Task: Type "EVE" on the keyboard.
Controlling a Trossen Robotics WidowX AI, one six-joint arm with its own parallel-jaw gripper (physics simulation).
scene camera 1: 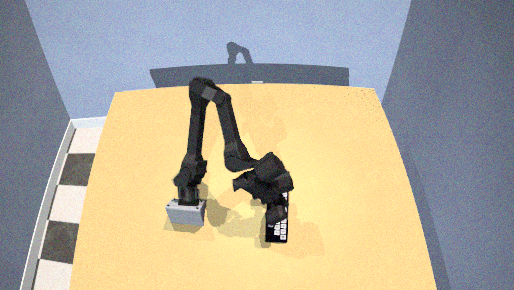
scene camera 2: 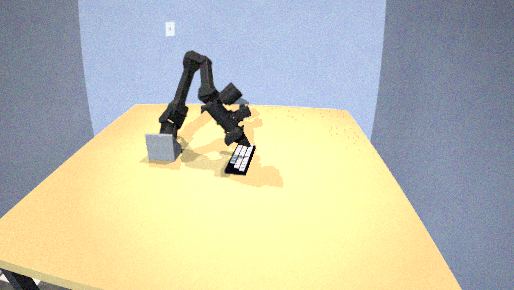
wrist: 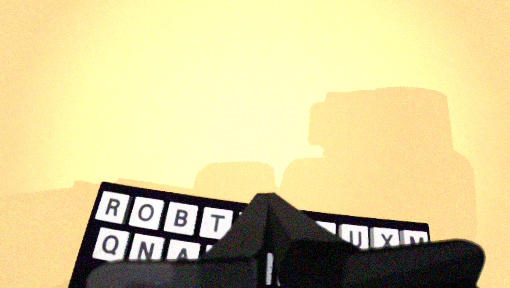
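Where they show: gripper, between the fingertips: (scene camera 1: 288, 205) (scene camera 2: 250, 146) (wrist: 265, 201); arm's base, origin of its link: (scene camera 1: 188, 203) (scene camera 2: 166, 140).
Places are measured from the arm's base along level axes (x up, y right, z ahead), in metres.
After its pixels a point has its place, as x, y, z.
Note:
A black keyboard (scene camera 1: 270, 237) @(-0.047, 0.119, 0.253) (scene camera 2: 241, 159) @(-0.041, 0.062, 0.289) (wrist: 89, 245) @(-0.047, -0.072, 0.301) with white letter keys lies on the table. My gripper (scene camera 2: 248, 144) @(-0.008, 0.026, 0.318) (wrist: 265, 201) @(-0.008, 0.026, 0.318) is shut and empty, tips pointing down over the keyboard. In the wrist view the R key (wrist: 112, 207) @(-0.042, -0.059, 0.323), O key (wrist: 146, 213) @(-0.042, -0.038, 0.319), B key (wrist: 181, 218) @(-0.042, -0.018, 0.316) and T key (wrist: 217, 223) @(-0.042, 0.003, 0.313) show left of the fingers; the U key (wrist: 356, 237) @(-0.042, 0.084, 0.301) and X key (wrist: 386, 240) @(-0.042, 0.103, 0.297) show to their right. The fingers hide the E key's place beside T. The V key does not show. Contact with a key cannot be told. In scene camera 1 the arm hides the fingertips.
The arm's grey base block (scene camera 1: 185, 214) @(0.013, 0.050, -0.008) (scene camera 2: 161, 147) @(-0.006, 0.050, -0.006) stands left of the keyboard on the wooden table (scene camera 1: 350, 200) @(-0.060, 0.009, 0.559) (scene camera 2: 325, 215) @(-0.060, 0.357, 0.531). The arm arches over from it. Its shadows fall around the keyboard. Walls rise behind and on both sides.

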